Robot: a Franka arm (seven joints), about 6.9 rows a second.
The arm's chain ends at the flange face. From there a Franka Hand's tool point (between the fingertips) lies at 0.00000 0.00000 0.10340 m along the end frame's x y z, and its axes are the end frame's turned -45 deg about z.
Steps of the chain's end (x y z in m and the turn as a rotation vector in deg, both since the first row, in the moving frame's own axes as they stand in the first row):
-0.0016, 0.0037, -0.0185, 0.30, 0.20, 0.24
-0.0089, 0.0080, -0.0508, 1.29, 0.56, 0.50
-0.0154, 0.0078, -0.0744, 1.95, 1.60, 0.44
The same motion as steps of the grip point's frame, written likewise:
-0.0031, 0.0014, -0.0185, 0.07, 0.35, 0.24
-0.0096, -0.0016, -0.0508, 0.52, 1.31, 0.50
-0.0119, -0.0058, -0.0745, 0.25, 2.51, 0.44

